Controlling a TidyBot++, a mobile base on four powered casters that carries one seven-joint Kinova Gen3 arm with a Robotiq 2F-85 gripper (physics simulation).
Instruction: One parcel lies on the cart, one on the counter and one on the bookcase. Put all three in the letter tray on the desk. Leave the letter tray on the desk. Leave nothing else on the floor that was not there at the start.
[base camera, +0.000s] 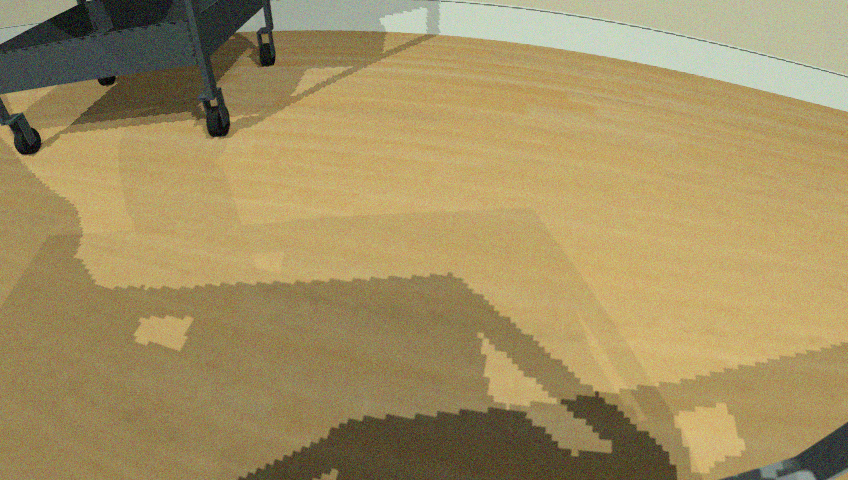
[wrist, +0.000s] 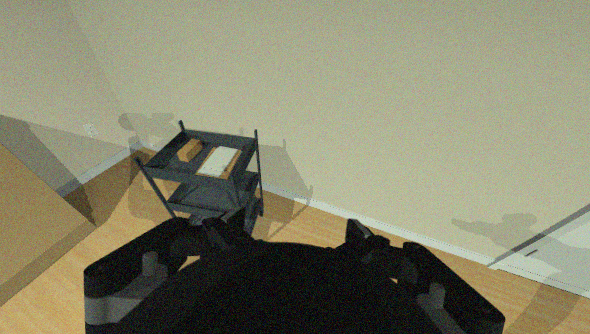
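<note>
My gripper (wrist: 295, 224) visible. Cart (base camera: 64, 49) (wrist: 203, 197) visible too.
</note>
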